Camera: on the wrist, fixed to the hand. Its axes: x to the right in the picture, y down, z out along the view.
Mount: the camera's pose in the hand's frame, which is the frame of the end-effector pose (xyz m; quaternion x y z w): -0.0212 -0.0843 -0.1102 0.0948 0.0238 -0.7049 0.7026
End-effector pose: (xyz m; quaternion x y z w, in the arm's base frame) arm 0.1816 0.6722 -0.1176 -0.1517 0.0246 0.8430 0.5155
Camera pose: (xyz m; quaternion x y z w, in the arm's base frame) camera 0.2898 0.6715 -0.2069 -0.0951 0.0025 0.2230 0.9702
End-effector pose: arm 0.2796 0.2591 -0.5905 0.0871 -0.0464 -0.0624 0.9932
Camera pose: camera 0.2602 0.1980 -0.7153 0.1895 0.0465 -0.7374 0.6466
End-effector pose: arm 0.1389 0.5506 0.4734 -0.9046 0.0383 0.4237 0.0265
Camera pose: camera 0.2174 0.6267 0.5615 -0.6701 -0.5699 0.2538 0.4021
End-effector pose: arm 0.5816 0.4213 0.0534 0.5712 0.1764 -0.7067 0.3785
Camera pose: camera 0.5951 0.5584 0.0265 -0.3297 -0.4686 0.7664 0.2905
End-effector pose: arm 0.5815 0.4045 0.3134 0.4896 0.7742 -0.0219 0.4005
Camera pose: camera 0.4544 0.3920 0.3715 -0.1632 0.8965 -0.3594 0.2011
